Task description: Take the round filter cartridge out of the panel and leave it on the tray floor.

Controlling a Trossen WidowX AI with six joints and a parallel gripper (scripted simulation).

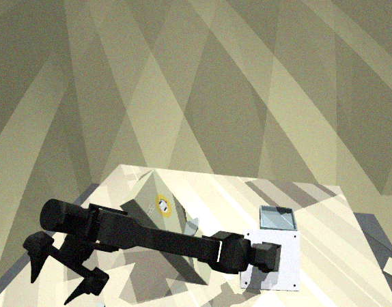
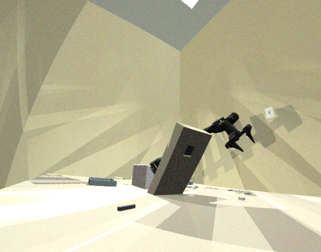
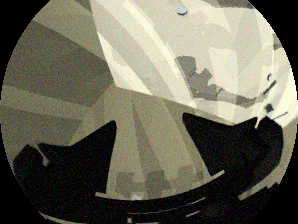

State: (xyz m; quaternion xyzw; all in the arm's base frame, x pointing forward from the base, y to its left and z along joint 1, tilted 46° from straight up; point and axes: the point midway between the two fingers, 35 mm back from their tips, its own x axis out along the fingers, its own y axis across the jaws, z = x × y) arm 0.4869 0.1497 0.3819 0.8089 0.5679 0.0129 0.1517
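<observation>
Now: gripper tip 12 cm past the round filter cartridge, 39 cm to the left of it and 3 cm above it. The rest, counted from my gripper tip: grey-blue tray (55 cm behind, 68 cm to the right, 26 cm below); then service panel (17 cm behind, 39 cm to the right, 11 cm below); then small dark bar (5 cm behind, 67 cm to the right, 26 cm below).
</observation>
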